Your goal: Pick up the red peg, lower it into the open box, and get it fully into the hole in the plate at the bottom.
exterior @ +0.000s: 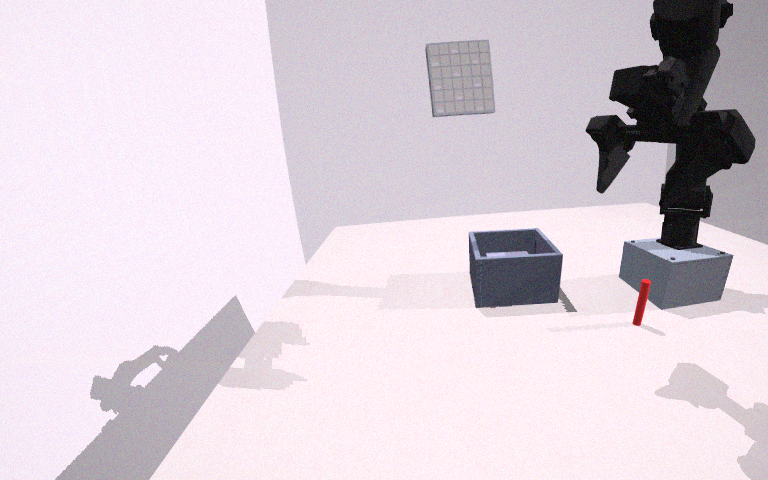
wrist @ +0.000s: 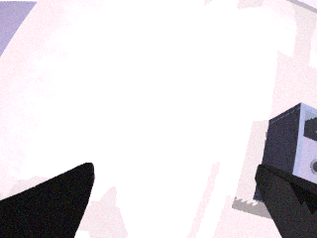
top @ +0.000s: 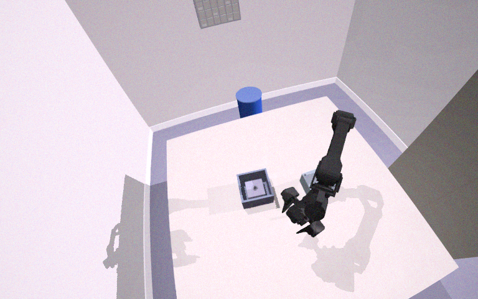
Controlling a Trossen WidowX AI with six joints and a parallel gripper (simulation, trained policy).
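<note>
The red peg is 19 cm below my gripper tip, 11 cm behind it and 7 cm to the right of it. The rest, counted from my gripper tip: grey box 26 cm to the right, 21 cm below, 6 cm ahead; then pale plate 26 cm to the right, 19 cm below, 6 cm ahead.
</note>
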